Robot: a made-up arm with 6 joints. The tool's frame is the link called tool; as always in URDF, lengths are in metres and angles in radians.
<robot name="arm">
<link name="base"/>
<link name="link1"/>
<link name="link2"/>
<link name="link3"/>
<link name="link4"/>
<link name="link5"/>
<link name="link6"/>
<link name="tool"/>
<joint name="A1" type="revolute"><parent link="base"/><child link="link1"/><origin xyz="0 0 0.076" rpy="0 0 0"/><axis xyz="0 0 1"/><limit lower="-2.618" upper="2.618" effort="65" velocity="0.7"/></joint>
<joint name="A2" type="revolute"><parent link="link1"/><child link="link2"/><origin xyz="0 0 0" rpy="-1.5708 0 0"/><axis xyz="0 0 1"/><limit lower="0" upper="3.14" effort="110" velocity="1.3"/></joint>
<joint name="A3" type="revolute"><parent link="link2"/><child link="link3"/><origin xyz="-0.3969 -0.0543 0" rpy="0 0 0"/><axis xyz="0 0 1"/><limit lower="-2.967" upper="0" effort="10" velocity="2.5"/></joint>
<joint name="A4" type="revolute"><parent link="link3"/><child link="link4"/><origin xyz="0.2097 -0.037 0" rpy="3.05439 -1.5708 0"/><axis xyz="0 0 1"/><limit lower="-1.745" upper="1.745" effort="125" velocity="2.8"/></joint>
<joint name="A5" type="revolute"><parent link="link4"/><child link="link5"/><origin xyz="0 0 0" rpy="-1.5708 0 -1.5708"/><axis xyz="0 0 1"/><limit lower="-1.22" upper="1.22" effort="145" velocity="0.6"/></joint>
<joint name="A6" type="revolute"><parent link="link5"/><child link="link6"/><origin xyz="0.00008 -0.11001 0" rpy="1.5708 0 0"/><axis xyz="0 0 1"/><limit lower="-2.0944" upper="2.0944" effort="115" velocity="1"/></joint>
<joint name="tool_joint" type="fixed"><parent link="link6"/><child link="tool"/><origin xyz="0 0 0" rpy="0 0 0"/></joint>
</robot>
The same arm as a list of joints. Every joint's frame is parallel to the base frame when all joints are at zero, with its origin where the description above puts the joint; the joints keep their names.
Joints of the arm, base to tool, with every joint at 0 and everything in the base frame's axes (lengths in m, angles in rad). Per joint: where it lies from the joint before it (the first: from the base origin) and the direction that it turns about. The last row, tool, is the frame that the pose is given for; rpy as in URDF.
A1: axis +z xyz 0 0 0.076
A2: axis +y xyz 0 0 0
A3: axis +y xyz -0.3969 0 0.0543
A4: axis 0.9962 0 0.0871 xyz 0.2097 0 0.037
A5: axis +y xyz 0 0 0
A6: axis 0.9962 0 0.0871 xyz 0.1096 0 0.0095
tool: xyz 0 0 0 rpy -0.0001 1.4836 -0.0001
Joint limits (rad, base to tool): -2.618..2.618 0..3.14 -2.967..0 -1.745..1.745 -1.22..1.22 -2.0944..2.0944

